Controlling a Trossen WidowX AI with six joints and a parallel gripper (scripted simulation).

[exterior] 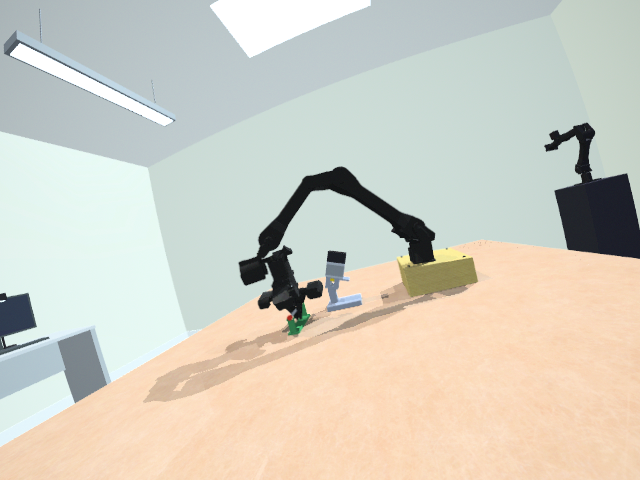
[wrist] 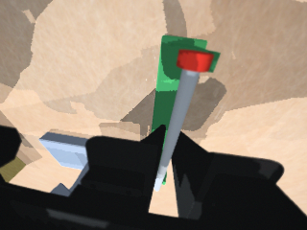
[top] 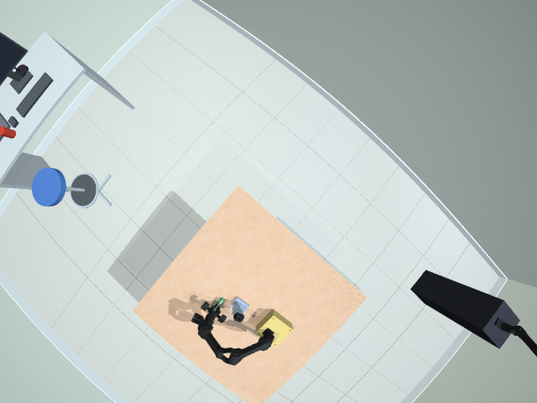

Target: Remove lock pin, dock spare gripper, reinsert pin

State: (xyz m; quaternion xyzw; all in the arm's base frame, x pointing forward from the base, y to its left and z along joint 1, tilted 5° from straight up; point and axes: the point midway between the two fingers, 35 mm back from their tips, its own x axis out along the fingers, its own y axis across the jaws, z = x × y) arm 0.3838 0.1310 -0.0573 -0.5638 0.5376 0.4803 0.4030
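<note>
My gripper tip is 10 mm to the right of the green stand and 10 mm below it. Round my gripper tip: mount 110 mm behind, 100 mm to the right, 40 mm above; spare gripper 120 mm behind, 110 mm to the right, 110 mm above.
</note>
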